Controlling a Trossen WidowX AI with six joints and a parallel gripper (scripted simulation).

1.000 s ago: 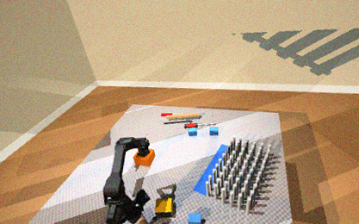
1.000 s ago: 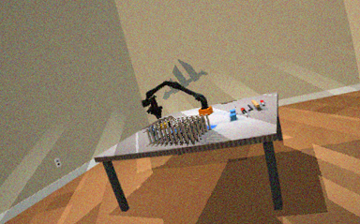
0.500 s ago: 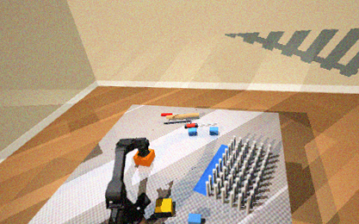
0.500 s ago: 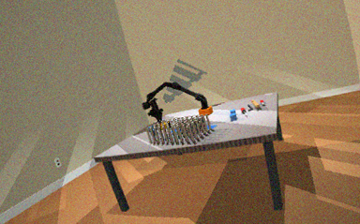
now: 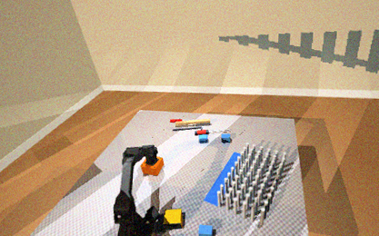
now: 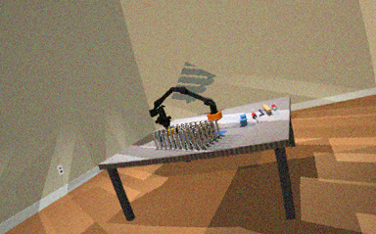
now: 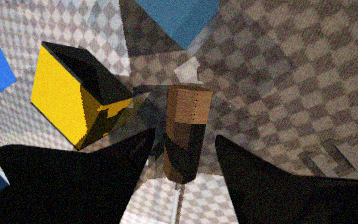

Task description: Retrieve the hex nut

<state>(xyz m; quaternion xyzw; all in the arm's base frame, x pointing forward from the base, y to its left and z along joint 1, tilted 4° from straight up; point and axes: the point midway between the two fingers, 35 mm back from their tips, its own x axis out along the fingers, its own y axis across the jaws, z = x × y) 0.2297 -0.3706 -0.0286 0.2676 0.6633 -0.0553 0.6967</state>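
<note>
Now: gripper tip 10 cm past the wooden-handled rod, 5 cm to the right of it and 1 cm above it. From my gripper tip the other things lie so: yellow block: 7 cm ahead, 11 cm to the left; then blue taped strip: 21 cm ahead, 47 cm to the left, 2 cm below.
</note>
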